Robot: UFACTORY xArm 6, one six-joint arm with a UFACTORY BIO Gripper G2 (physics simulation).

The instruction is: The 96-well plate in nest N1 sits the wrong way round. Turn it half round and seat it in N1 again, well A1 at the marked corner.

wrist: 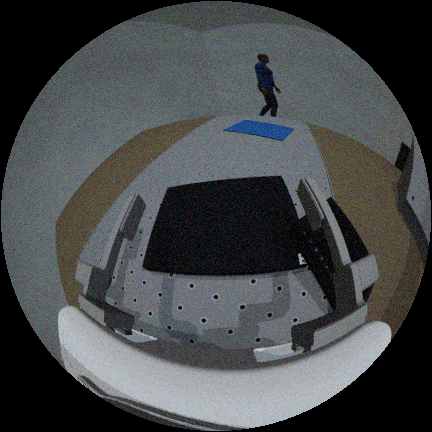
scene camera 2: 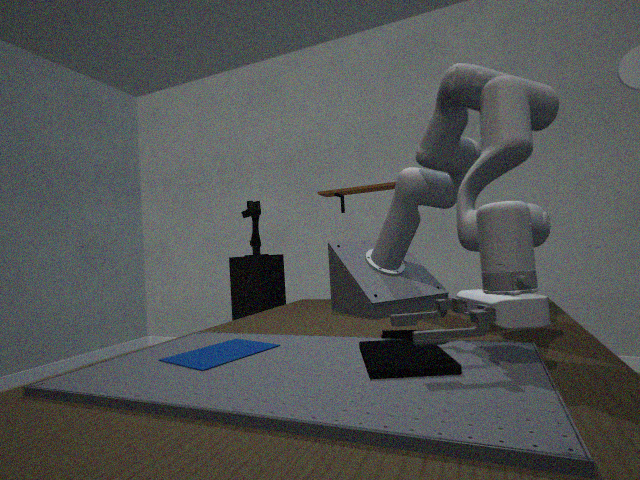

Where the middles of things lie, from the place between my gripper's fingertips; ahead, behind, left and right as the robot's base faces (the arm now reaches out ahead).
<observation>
The black nest N1 (scene camera 2: 408,360) is 4 cm below my hand. From my hand the other things lie so: blue flat sheet (scene camera 2: 209,357): 6 cm ahead, 32 cm to the right, 5 cm below; black 96-well plate (wrist: 312,245): 14 cm behind, 1 cm to the right, 4 cm below.
</observation>
